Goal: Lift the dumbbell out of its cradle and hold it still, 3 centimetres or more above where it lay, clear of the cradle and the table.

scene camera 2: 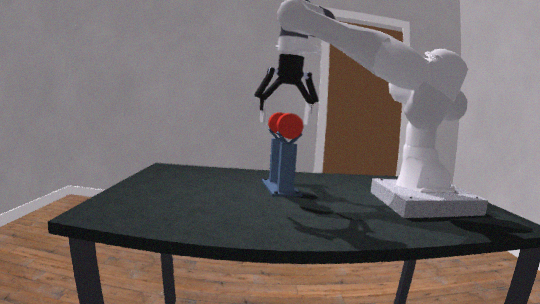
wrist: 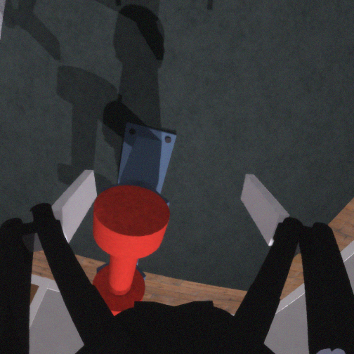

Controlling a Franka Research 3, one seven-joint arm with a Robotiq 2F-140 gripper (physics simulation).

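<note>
A red dumbbell [scene camera 2: 290, 126] [wrist: 131, 215] with two round heads and a thin bar rests on top of a tall blue cradle [scene camera 2: 287, 167] [wrist: 145, 155]. In the wrist view the bar runs away between the two heads, and the near head hides part of the cradle. My gripper [scene camera 2: 285, 118] [wrist: 170, 184] is open wide and empty, pointing down over the dumbbell. In the scene view its fingertips stand at either side of the heads, near their height. In the wrist view the dumbbell lies nearer the left finger than the right one.
The cradle's foot stands on a dark green table [scene camera 2: 175, 215] [wrist: 260, 90]. The white arm's pale base block [scene camera 2: 430, 200] stands at the right of the table. Shadows of the arm and dumbbell fall on the table. A brown door is in the wall behind.
</note>
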